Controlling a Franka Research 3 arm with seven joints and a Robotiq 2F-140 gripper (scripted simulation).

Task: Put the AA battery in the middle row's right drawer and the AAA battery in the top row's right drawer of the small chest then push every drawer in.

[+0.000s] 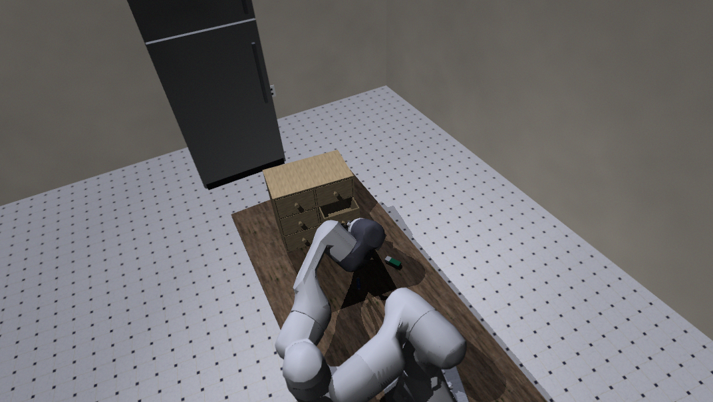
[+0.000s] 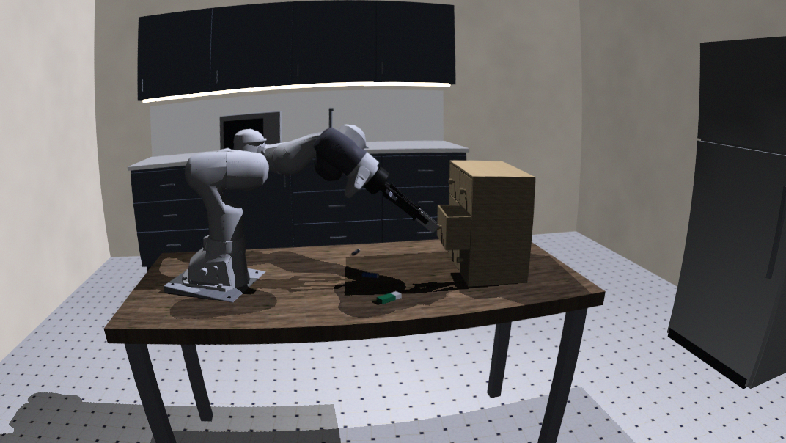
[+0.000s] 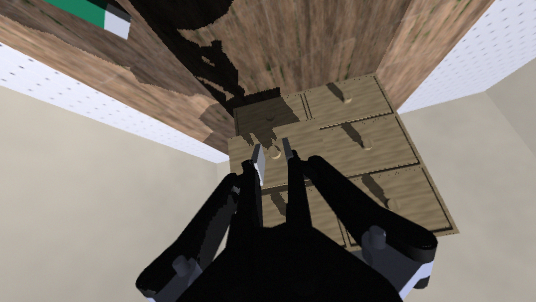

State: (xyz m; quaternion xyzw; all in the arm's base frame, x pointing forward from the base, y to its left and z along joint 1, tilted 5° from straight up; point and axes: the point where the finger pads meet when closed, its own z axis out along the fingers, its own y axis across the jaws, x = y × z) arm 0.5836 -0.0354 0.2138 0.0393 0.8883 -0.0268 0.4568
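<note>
My gripper is now 170 mm above the blue battery, 160 mm past it and 30 mm to the right of it. The rest, counted from my hand: dark battery (270 mm to the left, 180 mm behind, 170 mm below).
</note>
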